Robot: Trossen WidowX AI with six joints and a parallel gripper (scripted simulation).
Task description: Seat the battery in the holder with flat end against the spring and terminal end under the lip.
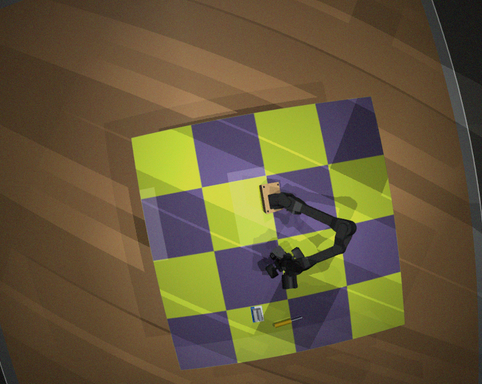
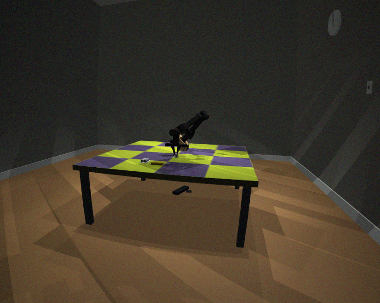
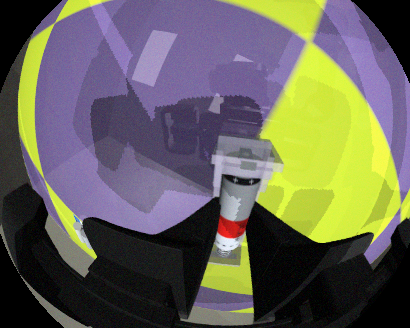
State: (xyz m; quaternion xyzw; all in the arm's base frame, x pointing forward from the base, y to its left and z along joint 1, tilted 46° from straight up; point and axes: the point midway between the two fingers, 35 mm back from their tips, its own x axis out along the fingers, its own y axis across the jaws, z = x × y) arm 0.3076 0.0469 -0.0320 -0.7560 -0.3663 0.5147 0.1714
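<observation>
Now: the battery 1 cm above my gripper tip. From my gripper tip the other things lie so: yellow-handled screwdriver (33 cm ahead, 2 cm to the right); then blister pack of spare cells (26 cm ahead, 18 cm to the right); then black remote (30 cm ahead, 12 cm to the left, 19 cm below).
</observation>
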